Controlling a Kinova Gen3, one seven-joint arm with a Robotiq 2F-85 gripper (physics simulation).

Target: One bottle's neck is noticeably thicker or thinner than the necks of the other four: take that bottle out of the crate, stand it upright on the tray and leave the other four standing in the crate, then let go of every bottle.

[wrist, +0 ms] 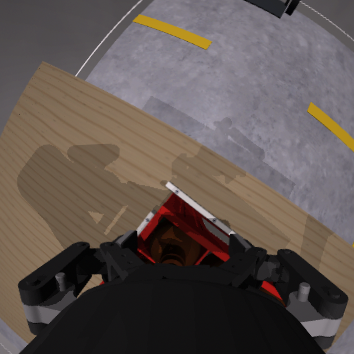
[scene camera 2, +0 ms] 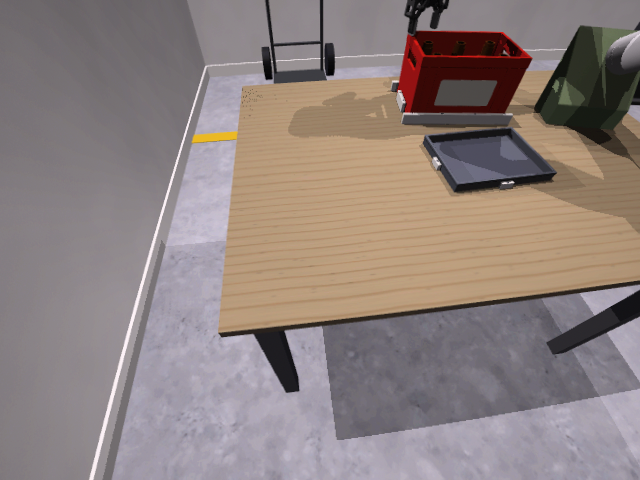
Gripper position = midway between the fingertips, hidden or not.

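Gripper point(wrist: 182, 242) visible. Crate rail point(scene camera 2: 416, 118) visible too.
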